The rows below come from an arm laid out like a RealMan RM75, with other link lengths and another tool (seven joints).
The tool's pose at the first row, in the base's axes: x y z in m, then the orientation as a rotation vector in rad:
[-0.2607, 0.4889, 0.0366, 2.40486, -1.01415, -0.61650]
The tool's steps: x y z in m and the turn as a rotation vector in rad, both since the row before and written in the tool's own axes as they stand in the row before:
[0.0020, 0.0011, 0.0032, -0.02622, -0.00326, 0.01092]
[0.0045, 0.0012, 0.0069, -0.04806, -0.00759, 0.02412]
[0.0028, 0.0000, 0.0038, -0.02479, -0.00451, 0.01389]
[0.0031, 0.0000, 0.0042, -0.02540, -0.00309, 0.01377]
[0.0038, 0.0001, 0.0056, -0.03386, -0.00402, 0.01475]
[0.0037, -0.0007, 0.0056, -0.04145, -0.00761, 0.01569]
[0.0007, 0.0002, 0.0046, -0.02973, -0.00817, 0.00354]
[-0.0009, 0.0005, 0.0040, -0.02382, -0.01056, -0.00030]
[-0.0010, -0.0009, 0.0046, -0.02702, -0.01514, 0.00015]
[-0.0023, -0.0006, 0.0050, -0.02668, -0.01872, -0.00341]
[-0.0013, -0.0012, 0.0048, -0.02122, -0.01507, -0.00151]
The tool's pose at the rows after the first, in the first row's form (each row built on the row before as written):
[-0.2618, 0.4860, 0.0342, 2.37483, -1.01371, -0.62627]
[-0.2636, 0.4802, 0.0285, 2.31696, -1.01773, -0.64409]
[-0.2642, 0.4770, 0.0251, 2.28609, -1.02138, -0.65313]
[-0.2650, 0.4734, 0.0214, 2.25491, -1.02370, -0.66053]
[-0.2664, 0.4687, 0.0167, 2.21571, -1.02265, -0.67149]
[-0.2676, 0.4644, 0.0116, 2.16891, -1.01989, -0.68861]
[-0.2704, 0.4623, 0.0086, 2.13992, -1.01128, -0.70721]
[-0.2739, 0.4615, 0.0066, 2.11801, -1.00327, -0.72791]
[-0.2773, 0.4612, 0.0033, 2.09214, -0.99624, -0.75440]
[-0.2819, 0.4617, 0.0003, 2.06795, -0.98771, -0.78619]
[-0.2857, 0.4617, -0.0031, 2.04769, -0.98206, -0.81079]

